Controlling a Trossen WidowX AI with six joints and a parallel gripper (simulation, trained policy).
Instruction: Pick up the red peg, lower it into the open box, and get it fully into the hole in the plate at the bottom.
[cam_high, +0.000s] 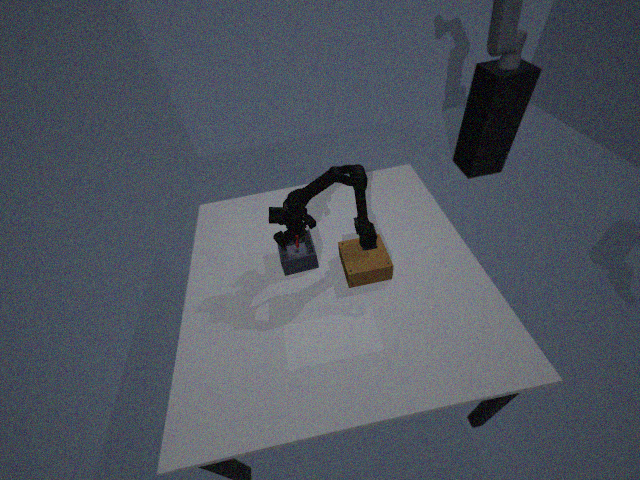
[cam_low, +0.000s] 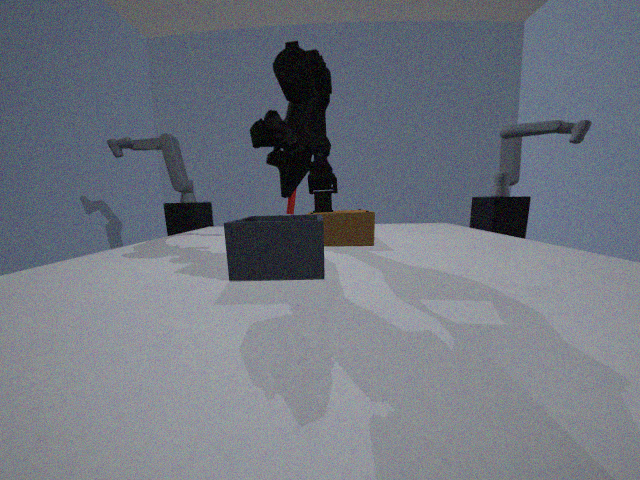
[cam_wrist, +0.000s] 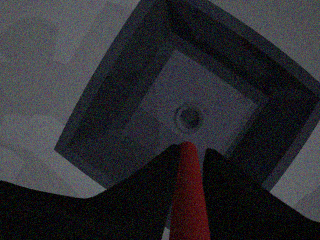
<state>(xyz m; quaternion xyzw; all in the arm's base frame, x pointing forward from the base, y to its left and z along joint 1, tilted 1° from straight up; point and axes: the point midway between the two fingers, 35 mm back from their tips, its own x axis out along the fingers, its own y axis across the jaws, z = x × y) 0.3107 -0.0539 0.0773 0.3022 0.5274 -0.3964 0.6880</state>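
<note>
Right now the red peg is 1 cm behind my gripper tip, 1 cm to the left of it and 1 cm above it. From my gripper tip the other things lie so: dark grey box: 1 cm to the right, 11 cm below.
</note>
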